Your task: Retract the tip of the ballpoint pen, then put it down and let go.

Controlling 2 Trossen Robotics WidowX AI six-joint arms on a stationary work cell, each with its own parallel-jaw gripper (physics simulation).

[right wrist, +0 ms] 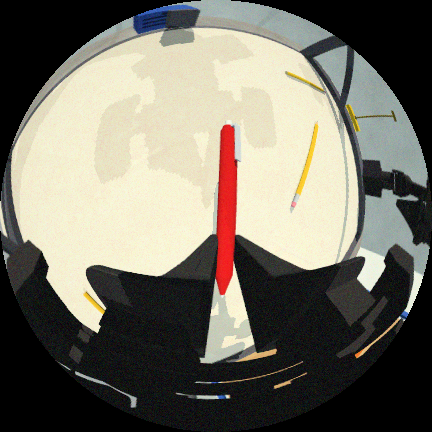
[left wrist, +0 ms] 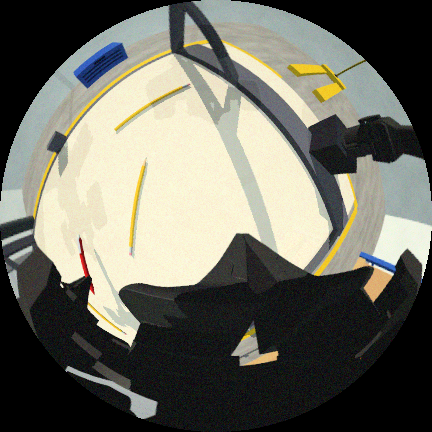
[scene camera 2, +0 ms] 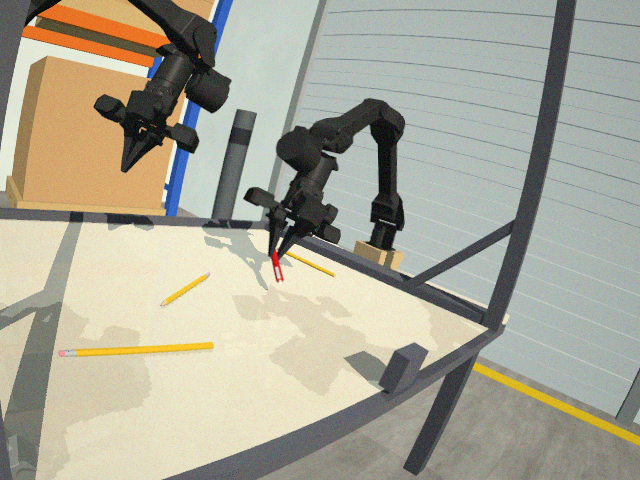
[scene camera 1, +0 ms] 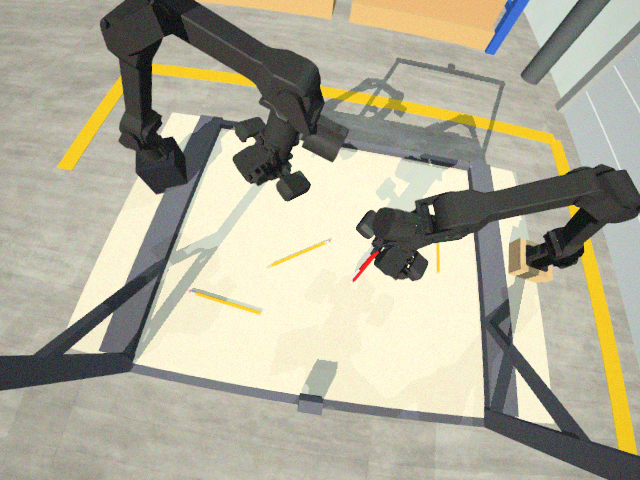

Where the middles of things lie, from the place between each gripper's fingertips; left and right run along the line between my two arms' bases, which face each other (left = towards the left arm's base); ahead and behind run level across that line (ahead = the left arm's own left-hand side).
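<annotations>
From my right hand: grey block (scene camera 2: 405, 363) 10 mm below, 80 mm to the left, 360 mm behind; tan block (scene camera 1: 517, 266) 20 mm below, 110 mm ahead, 460 mm to the right; red ballpoint pen (right wrist: 230, 146) 10 mm to the left, 20 mm behind.
From my left hand: grey block 130 mm below, 220 mm to the right, 430 mm behind; tan block 140 mm below, 750 mm to the right, 40 mm ahead; red ballpoint pen 110 mm below, 280 mm to the right, 90 mm behind.
</annotations>
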